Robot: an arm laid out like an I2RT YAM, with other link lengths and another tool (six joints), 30 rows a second.
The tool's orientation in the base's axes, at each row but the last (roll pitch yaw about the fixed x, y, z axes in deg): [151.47 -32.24 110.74]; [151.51 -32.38 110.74]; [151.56 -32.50 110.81]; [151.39 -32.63 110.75]
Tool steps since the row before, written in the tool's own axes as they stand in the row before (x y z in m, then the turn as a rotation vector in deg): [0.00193 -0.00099 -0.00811 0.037 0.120 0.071]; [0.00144 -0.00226 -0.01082 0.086 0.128 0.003]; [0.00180 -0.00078 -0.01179 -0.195 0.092 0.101]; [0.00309 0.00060 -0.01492 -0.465 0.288 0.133]
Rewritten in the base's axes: [-0.00376 -0.00347 0.00666 0.118 0.081 0.015]; [-0.00552 -0.00562 0.00789 0.092 0.079 0.095]; [-0.00452 -0.00584 0.00940 0.170 -0.085 -0.143]; [-0.00455 -0.00666 0.01294 0.439 -0.265 -0.233]
